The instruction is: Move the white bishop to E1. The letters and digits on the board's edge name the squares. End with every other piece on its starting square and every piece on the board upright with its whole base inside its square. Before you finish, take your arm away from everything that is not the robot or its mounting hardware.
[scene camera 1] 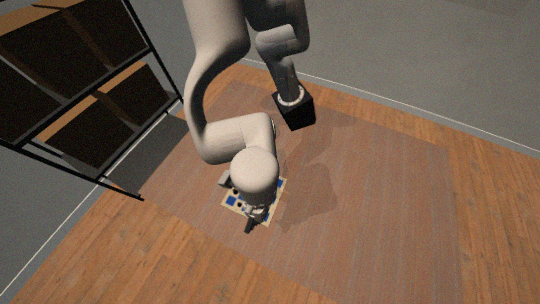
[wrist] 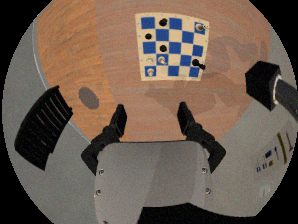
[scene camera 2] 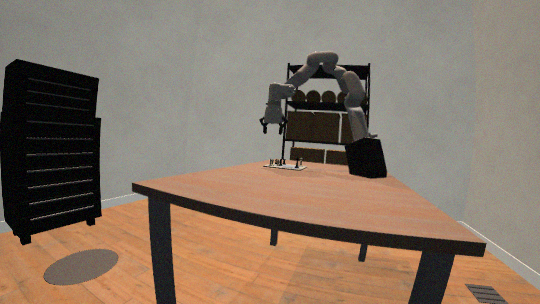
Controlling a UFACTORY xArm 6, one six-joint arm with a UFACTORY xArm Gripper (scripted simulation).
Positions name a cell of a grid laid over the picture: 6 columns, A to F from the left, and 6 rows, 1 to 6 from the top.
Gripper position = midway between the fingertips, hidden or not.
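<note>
I can see my gripper (wrist: D3) here, and there's a blue-and-cream chessboard (wrist: D2) as well.
</note>
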